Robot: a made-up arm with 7 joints. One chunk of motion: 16 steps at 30 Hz.
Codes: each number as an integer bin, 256 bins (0 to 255) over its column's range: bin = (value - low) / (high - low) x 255, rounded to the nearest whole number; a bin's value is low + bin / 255 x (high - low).
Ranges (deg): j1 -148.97..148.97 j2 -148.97..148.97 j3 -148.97..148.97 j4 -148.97..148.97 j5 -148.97..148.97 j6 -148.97..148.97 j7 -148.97..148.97
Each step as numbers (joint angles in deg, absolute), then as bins.
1 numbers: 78.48 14.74 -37.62 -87.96 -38.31 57.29 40.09
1 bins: 195 140 95 52 95 177 162
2 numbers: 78.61 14.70 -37.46 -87.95 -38.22 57.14 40.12
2 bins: 195 140 95 52 95 176 162
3 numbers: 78.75 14.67 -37.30 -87.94 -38.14 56.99 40.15
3 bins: 195 140 96 52 95 176 162
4 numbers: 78.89 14.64 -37.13 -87.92 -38.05 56.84 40.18
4 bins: 195 140 96 52 95 176 162
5 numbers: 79.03 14.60 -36.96 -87.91 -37.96 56.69 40.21
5 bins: 195 140 96 52 95 176 162
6 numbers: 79.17 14.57 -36.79 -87.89 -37.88 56.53 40.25
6 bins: 195 140 96 52 95 176 162
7 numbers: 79.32 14.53 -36.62 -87.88 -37.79 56.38 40.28
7 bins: 195 140 96 52 95 176 162
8 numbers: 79.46 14.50 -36.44 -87.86 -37.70 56.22 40.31
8 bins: 196 140 96 52 95 176 162
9 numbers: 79.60 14.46 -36.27 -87.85 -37.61 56.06 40.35
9 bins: 196 140 96 52 95 175 162
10 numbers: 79.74 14.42 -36.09 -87.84 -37.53 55.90 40.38
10 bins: 196 140 97 52 95 175 162
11 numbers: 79.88 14.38 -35.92 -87.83 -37.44 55.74 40.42
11 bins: 196 140 97 52 95 175 162
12 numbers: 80.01 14.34 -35.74 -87.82 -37.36 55.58 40.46
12 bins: 196 140 97 52 96 175 162
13 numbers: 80.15 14.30 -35.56 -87.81 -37.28 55.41 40.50
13 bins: 196 140 97 52 96 175 162
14 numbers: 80.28 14.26 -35.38 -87.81 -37.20 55.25 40.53
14 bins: 196 140 97 52 96 175 162
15 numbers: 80.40 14.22 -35.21 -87.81 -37.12 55.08 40.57
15 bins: 196 140 97 52 96 175 162
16 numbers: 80.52 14.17 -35.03 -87.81 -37.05 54.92 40.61
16 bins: 196 140 98 52 96 175 162
